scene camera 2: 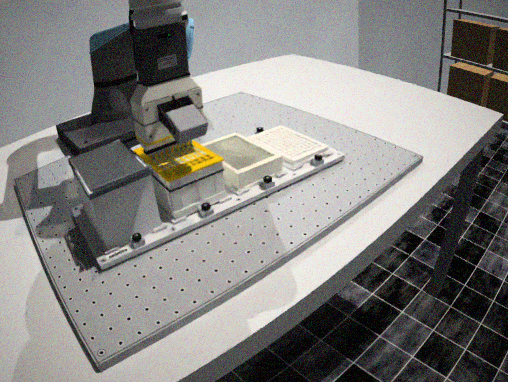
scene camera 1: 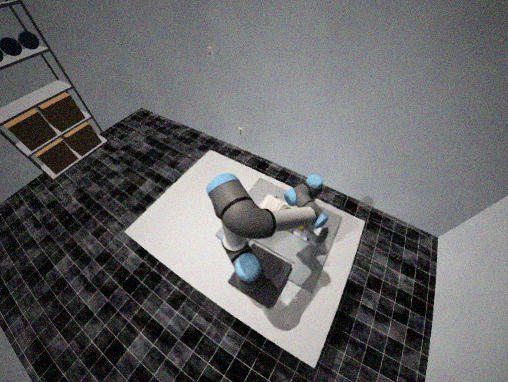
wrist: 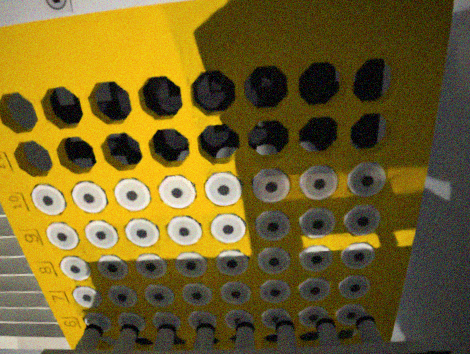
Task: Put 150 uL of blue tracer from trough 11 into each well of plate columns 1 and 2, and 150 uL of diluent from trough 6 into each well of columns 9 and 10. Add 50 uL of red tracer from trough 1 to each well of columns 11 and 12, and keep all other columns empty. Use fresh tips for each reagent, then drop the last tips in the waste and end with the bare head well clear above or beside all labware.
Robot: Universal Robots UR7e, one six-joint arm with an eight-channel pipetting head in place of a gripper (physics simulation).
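Note:
My pipetting head [scene camera 2: 161,144] [wrist: 205,331] is low over the yellow tip rack [scene camera 2: 176,175] [wrist: 100,45]. Its nozzle ends look bare and overlap the near edge of the tips in column 6 in the wrist view. Columns 6 to 10 hold tips; columns 11 and 12 are dark, empty holes. The columns beyond the nozzles are hidden. The cream trough reservoir [scene camera 2: 274,165] [wrist: 25,287] stands beside the rack; liquid colours cannot be told. The white well plate [scene camera 2: 295,142] stands beyond it, its well contents too small to tell. The grey waste bin [scene camera 2: 117,212] stands at the rack's other side.
The labware stands in a row on a white rail [scene camera 2: 240,196] with black knobs, on a perforated grey board [scene camera 2: 165,295]. The arm [scene camera 1: 250,217] reaches over the white table [scene camera 1: 172,227]. A shelf unit [scene camera 1: 61,86] with boxes stands away from the table.

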